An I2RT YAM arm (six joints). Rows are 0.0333 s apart.
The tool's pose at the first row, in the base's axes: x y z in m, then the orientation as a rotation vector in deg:
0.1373, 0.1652, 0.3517, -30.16, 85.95, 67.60
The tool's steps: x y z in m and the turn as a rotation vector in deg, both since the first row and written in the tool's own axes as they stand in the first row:
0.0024, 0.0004, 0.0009, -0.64, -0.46, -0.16
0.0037, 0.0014, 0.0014, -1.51, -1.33, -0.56
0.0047, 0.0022, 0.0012, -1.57, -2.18, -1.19
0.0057, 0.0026, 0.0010, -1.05, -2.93, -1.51
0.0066, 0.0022, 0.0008, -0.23, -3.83, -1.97
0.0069, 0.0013, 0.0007, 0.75, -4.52, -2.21
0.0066, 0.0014, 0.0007, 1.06, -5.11, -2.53
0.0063, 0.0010, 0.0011, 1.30, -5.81, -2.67
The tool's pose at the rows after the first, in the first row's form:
0.1367, 0.1668, 0.3497, -30.40, 85.16, 68.04
0.1357, 0.1680, 0.3490, -30.68, 83.79, 68.51
0.1346, 0.1684, 0.3484, -30.60, 82.78, 68.15
0.1339, 0.1686, 0.3476, -29.97, 82.28, 67.56
0.1339, 0.1685, 0.3466, -29.15, 81.75, 66.64
0.1345, 0.1682, 0.3459, -28.21, 81.57, 65.74
0.1345, 0.1681, 0.3463, -27.84, 81.09, 65.30
0.1351, 0.1682, 0.3464, -27.32, 80.56, 65.07

